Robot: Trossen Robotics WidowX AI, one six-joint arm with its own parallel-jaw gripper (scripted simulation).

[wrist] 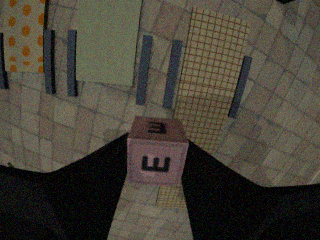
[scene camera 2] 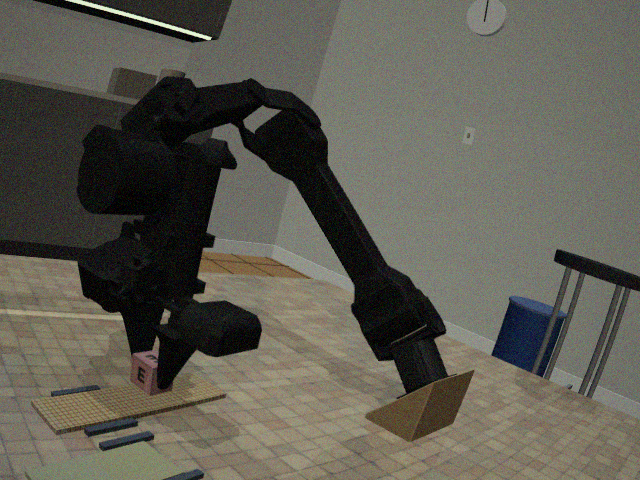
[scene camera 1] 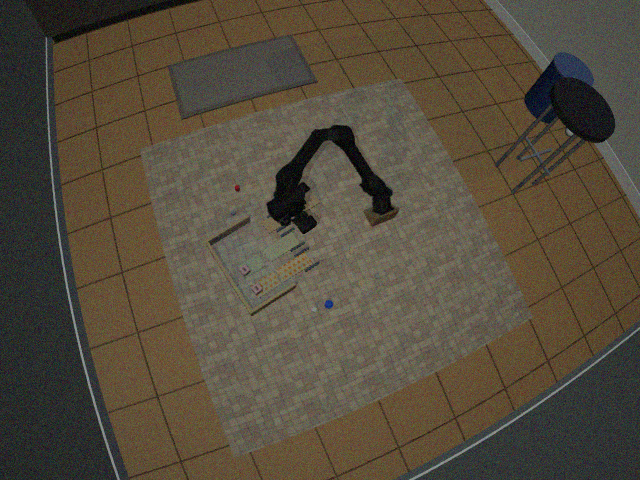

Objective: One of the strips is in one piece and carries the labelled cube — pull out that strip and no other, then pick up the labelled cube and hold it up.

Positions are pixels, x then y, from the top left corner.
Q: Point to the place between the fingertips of the gripper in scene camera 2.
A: At 150, 379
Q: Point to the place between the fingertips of the gripper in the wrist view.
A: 156, 141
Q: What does the gripper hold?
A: A pink labelled cube.
